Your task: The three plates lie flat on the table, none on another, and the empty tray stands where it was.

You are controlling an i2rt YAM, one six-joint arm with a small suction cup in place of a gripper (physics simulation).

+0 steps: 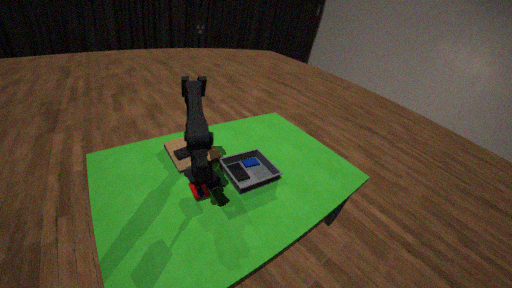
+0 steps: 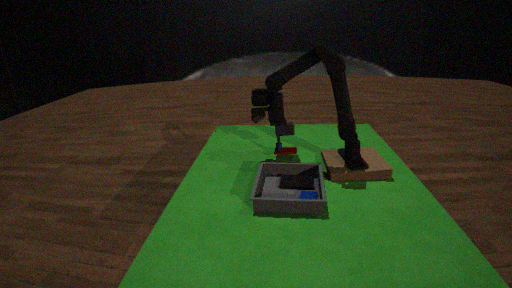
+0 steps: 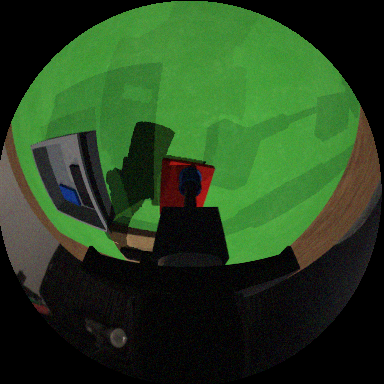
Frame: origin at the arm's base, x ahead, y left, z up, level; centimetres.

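Where they show: end effector, tool point: [image 1: 200, 195] [image 2: 279, 151] [image 3: 189, 173]; arm's base, origin of the base link: [image 2: 352, 159] [image 3: 150, 255].
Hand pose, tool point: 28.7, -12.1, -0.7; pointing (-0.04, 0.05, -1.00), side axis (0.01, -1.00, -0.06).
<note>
Things, the pixels of their centre, and the offset from my tool point, as dx, dy, dz. Level surfaces: height alone.
- red plate, body centre: [image 3: 182, 192] [image 2: 285, 150] [image 1: 199, 189] -2.7, +0.9, +0.7
- green table, its level: dz -2.2
- grey tray, body centre: [image 3: 66, 181] [image 2: 289, 185] [image 1: 249, 169] -1.2, +28.8, +0.3
- black plate, body centre: [image 3: 87, 188] [image 2: 296, 181] [image 1: 237, 172] -4.4, +23.7, -1.5
- smaller blue plate, body centre: [image 2: 308, 199] [image 3: 69, 194] [image 1: 250, 162] -6.7, +34.8, -1.5
A red plate [image 1: 195, 192] [image 2: 288, 150] [image 3: 169, 186] hangs flat on my suction cup [image 1: 200, 192] [image 2: 279, 146] [image 3: 190, 177], just above the green table [image 1: 143, 222] [image 2: 222, 243] [image 3: 250, 89], a little to the left of the tray. Its shadow lies close beneath it. The grey tray [image 1: 262, 180] [image 2: 288, 206] [image 3: 42, 161] stands near the arm's base. A black plate [image 1: 238, 171] [image 2: 297, 182] [image 3: 79, 179] and a smaller blue plate [image 1: 250, 162] [image 2: 308, 195] [image 3: 70, 194] lie flat inside it, side by side.
The arm stands on a tan wooden board [image 1: 174, 146] [image 2: 375, 163] beside the tray. The green table top ends in edges over a wooden floor [image 1: 411, 179].
</note>
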